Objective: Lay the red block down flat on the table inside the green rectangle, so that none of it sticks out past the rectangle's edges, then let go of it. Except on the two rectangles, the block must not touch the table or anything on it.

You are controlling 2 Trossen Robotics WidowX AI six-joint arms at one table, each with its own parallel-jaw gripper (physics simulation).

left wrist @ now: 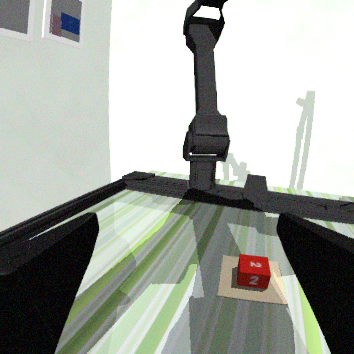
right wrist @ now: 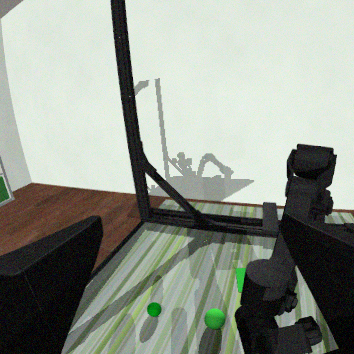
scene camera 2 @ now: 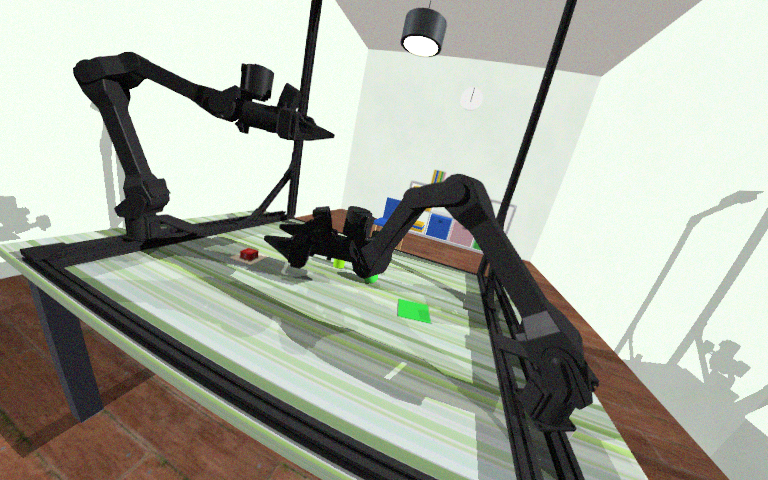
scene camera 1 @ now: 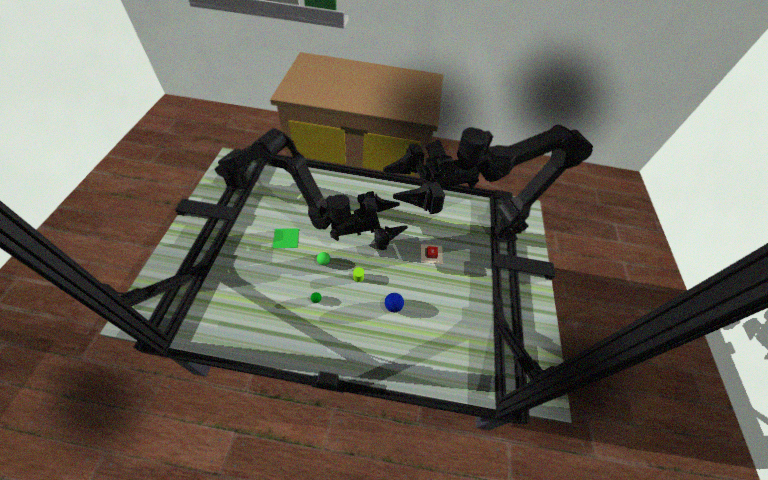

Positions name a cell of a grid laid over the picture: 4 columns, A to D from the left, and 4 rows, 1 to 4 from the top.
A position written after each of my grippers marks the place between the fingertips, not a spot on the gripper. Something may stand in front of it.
My left gripper (scene camera 2: B2) is open, with nothing in its grasp. Also in view: a red block (left wrist: C4). My right gripper (scene camera 1: C2) is open, with nothing in its grasp. I also see a tan rectangle (left wrist: D4).
My left gripper is seen too in the left wrist view (left wrist: C3) and in scene camera 1 (scene camera 1: C2). My right gripper shows as well in the right wrist view (right wrist: C3) and in scene camera 2 (scene camera 2: B2). The right wrist view misses the red block: it is out of frame.
